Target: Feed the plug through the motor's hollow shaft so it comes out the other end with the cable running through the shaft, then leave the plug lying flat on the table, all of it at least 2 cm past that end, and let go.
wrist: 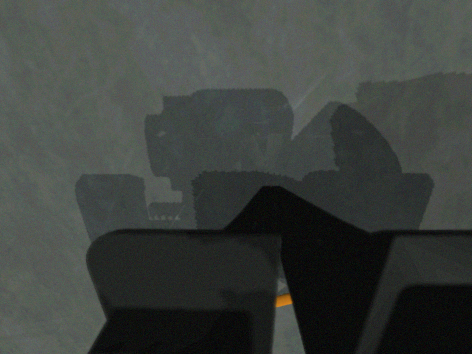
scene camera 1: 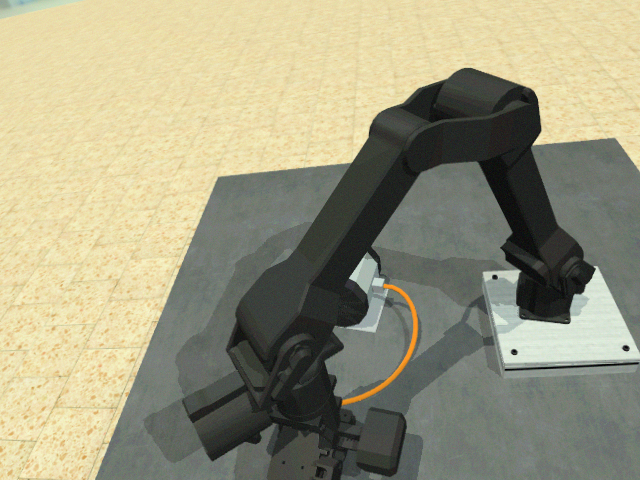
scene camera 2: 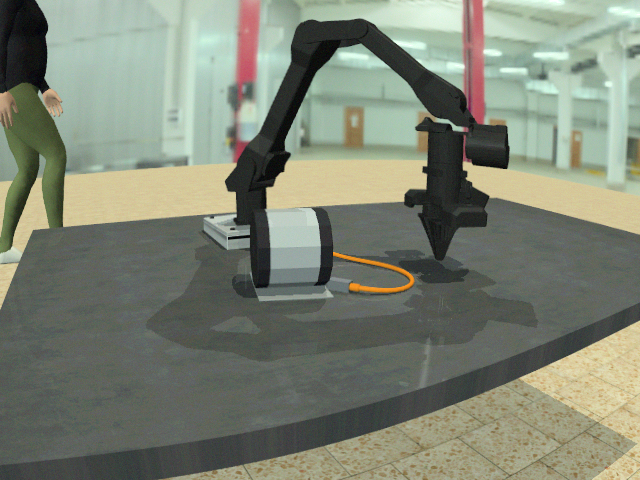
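Pixels of known places: gripper, fingertip midpoint: [wrist: 270, 195] [scene camera 2: 439, 260]; arm's base, link origin: [scene camera 1: 543, 304].
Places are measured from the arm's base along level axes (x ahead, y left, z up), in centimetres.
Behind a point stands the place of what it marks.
Observation:
The motor [scene camera 1: 364, 273] @[x 24.5, y 1.8, z 5.0 cm] [scene camera 2: 294, 246] @[x 33.6, y 0.7, z 3.6 cm], a pale cylinder with black end rings, stands on a light foot plate; the arm hides much of it in scene camera 1. The orange cable [scene camera 1: 415, 325] @[x 16.9, y 6.1, z -0.1 cm] [scene camera 2: 408, 279] @[x 30.2, y 18.2, z -2.8 cm] [wrist: 283, 300] @[x 25.3, y 18.5, z -2.6 cm] leaves a small pale block [scene camera 1: 378, 284] @[x 22.7, y 1.8, z 2.9 cm] on the motor and bends round outside it to the plug. The grey plug [scene camera 2: 340, 284] @[x 32.6, y 7.1, z -2.0 cm] lies low beside the motor's right end in scene camera 2; its front part is hard to make out. The shaft's openings are hidden. My gripper [scene camera 2: 439, 257] @[x 24.3, y 26.2, z -2.1 cm] [wrist: 270, 195] @[x 24.3, y 26.2, z -2.1 cm] is shut and empty, above the table, right of the cable loop in scene camera 2.
The arm's pale base plate [scene camera 1: 563, 343] @[x -2.2, y 6.5, z 0.2 cm] [scene camera 2: 216, 231] @[x 1.8, y -6.9, z -1.3 cm] stands behind the motor in scene camera 2. The dark table [scene camera 1: 289, 201] @[x 47.1, y -24.3, z -3.1 cm] [scene camera 2: 155, 403] @[x 58.2, y -16.5, z -3.0 cm] ends at a curved front edge in that view. A person [scene camera 2: 33, 129] stands beyond it at the left.

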